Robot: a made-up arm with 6 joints. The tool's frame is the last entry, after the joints.
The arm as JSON. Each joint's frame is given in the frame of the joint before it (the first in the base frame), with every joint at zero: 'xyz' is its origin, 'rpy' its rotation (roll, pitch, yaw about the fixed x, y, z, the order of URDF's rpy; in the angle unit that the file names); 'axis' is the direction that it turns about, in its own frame. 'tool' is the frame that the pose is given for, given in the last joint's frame.
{
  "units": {
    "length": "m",
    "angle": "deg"
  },
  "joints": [
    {
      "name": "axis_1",
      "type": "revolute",
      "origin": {
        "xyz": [
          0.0,
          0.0,
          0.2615
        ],
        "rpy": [
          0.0,
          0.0,
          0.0
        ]
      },
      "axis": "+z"
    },
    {
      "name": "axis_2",
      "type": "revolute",
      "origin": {
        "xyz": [
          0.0,
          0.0,
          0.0
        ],
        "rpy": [
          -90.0,
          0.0,
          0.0
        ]
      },
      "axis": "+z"
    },
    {
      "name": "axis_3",
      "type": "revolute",
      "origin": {
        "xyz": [
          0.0,
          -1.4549,
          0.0
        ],
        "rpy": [
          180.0,
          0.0,
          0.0
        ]
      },
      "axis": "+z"
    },
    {
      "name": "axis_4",
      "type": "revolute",
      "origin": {
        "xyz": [
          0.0,
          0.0,
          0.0
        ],
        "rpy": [
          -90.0,
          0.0,
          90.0
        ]
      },
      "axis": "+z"
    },
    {
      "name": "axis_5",
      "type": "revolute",
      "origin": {
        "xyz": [
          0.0,
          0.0,
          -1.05
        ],
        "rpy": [
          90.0,
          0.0,
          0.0
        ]
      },
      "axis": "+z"
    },
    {
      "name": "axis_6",
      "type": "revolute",
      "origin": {
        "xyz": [
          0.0,
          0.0,
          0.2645
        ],
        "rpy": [
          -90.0,
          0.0,
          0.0
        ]
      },
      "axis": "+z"
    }
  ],
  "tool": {
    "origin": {
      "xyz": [
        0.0,
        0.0,
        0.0
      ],
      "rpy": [
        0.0,
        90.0,
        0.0
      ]
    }
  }
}
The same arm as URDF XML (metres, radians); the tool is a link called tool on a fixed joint. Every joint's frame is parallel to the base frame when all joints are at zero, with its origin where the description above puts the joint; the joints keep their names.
<robot name="arm">
<link name="base"/>
<link name="link1"/>
<link name="link2"/>
<link name="link3"/>
<link name="link4"/>
<link name="link5"/>
<link name="link6"/>
<link name="tool"/>
<joint name="axis_1" type="continuous"><parent link="base"/><child link="link1"/><origin xyz="0 0 0.2615" rpy="0 0 0"/><axis xyz="0 0 1"/></joint>
<joint name="axis_2" type="continuous"><parent link="link1"/><child link="link2"/><origin xyz="0 0 0" rpy="0 0 0"/><axis xyz="0 1 0"/></joint>
<joint name="axis_3" type="continuous"><parent link="link2"/><child link="link3"/><origin xyz="0 0 1.4549" rpy="0 0 0"/><axis xyz="0 -1 0"/></joint>
<joint name="axis_4" type="continuous"><parent link="link3"/><child link="link4"/><origin xyz="0 0 0" rpy="0 0 0"/><axis xyz="-1 0 0"/></joint>
<joint name="axis_5" type="continuous"><parent link="link4"/><child link="link5"/><origin xyz="1.05 0 0" rpy="0 0 0"/><axis xyz="0 -1 0"/></joint>
<joint name="axis_6" type="continuous"><parent link="link5"/><child link="link6"/><origin xyz="0 -0.2645 0" rpy="0 0 0"/><axis xyz="-1 0 0"/></joint>
<joint name="tool_joint" type="fixed"><parent link="link6"/><child link="tool"/><origin xyz="0 0 0" rpy="0 0 0"/></joint>
</robot>

